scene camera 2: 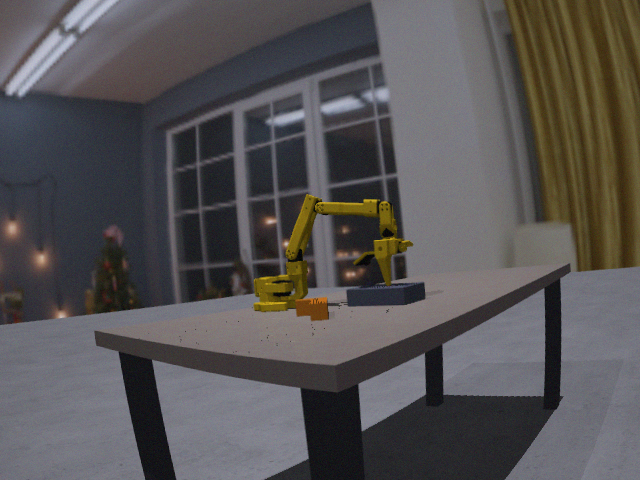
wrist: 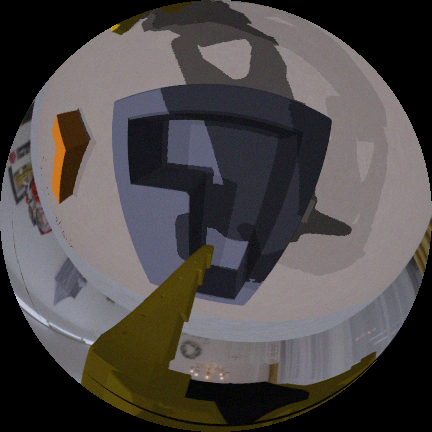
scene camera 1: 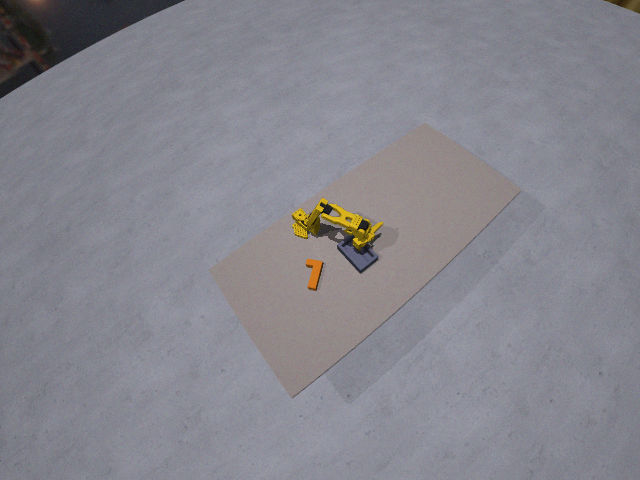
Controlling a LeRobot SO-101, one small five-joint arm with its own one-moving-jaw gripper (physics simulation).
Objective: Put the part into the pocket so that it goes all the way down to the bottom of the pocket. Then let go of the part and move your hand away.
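Places are measured from the arm's base along level axes (x left, y back, z up), in millimetres.
Pixels of known places: hand at its tool point: (scene camera 2: 389, 284) (wrist: 212, 254) (scene camera 1: 359, 249); arm's base at its link origin: (scene camera 2: 286, 308) (scene camera 1: 309, 230).
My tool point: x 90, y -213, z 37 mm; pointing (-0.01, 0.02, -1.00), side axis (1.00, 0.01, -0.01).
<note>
Ahead of a thing's pixels: the offset from my tool point to its top centre. Level surfaces: height alone.
The orange L-shaped part @(dx -200, dy +46, dz -7 mm) (scene camera 1: 315, 274) (scene camera 2: 312, 308) (wrist: 60, 152) lies flat on the table, apart from the blue-grey block, and on the left in the wrist view. The block @(dx -10, dy +3, dz -1 mm) (scene camera 1: 360, 263) (scene camera 2: 382, 296) (wrist: 145, 230) has an L-shaped pocket, and its floor shows bare in the wrist view, partly in shadow. My gripper (scene camera 1: 369, 241) is fully open and empty, with its fixed jaw over the block. In the wrist view one notched jaw shows, its tip drawn over the pocket's narrow lower end; the moving jaw is out of the picture.
The table @(dz -37 mm) (scene camera 1: 413, 170) (scene camera 2: 232, 335) (wrist: 340, 280) carries the arm, the part and the block. The yellow arm base (scene camera 1: 300, 229) (scene camera 2: 273, 299) stands near the table's long edge, behind the part. The arm's shadow falls across the block.
</note>
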